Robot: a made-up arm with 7 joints.
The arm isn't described. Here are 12 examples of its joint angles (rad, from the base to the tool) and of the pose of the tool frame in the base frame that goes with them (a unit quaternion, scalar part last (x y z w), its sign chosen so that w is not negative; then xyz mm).
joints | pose
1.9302 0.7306 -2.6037 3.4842 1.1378 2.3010 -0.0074 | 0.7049 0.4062 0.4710 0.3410 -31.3 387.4 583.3
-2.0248 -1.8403 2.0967 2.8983 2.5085 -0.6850 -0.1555 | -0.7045 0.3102 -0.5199 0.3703 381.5 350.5 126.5
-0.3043 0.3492 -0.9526 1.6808 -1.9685 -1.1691 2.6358 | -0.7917 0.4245 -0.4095 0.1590 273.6 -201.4 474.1
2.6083 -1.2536 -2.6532 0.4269 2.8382 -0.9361 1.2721 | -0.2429 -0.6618 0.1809 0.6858 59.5 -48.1 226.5
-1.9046 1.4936 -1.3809 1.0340 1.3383 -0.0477 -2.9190 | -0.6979 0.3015 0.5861 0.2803 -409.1 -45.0 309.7
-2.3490 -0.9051 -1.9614 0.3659 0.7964 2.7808 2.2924 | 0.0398 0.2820 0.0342 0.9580 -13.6 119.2 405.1
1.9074 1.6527 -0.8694 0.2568 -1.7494 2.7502 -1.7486 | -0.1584 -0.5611 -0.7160 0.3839 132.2 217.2 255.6
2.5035 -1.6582 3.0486 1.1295 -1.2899 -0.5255 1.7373 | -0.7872 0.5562 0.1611 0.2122 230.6 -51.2 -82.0
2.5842 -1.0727 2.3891 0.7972 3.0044 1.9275 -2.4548 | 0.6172 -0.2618 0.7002 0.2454 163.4 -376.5 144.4
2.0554 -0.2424 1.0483 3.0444 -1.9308 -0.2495 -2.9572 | 0.1443 -0.1684 0.6035 0.7659 -10.5 -225.1 826.7
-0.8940 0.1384 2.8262 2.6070 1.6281 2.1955 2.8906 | 0.8378 0.2011 -0.4582 0.2185 -128.8 0.7 791.1
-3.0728 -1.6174 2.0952 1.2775 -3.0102 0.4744 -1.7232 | 0.6671 -0.5281 0.4159 0.3211 214.5 -325.2 65.6
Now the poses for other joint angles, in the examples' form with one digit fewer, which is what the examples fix.
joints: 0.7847 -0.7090 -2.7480 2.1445 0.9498 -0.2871 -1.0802
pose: 0.252 -0.656 0.328 0.631 -383 -387 520
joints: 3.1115 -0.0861 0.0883 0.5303 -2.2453 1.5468 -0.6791
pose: -0.533 0.206 0.699 0.430 -301 68 381
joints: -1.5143 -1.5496 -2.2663 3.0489 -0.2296 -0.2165 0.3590
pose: -0.633 -0.181 -0.209 0.723 9 599 356
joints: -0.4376 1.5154 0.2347 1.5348 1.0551 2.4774 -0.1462
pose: -0.221 0.095 0.650 0.720 314 41 96
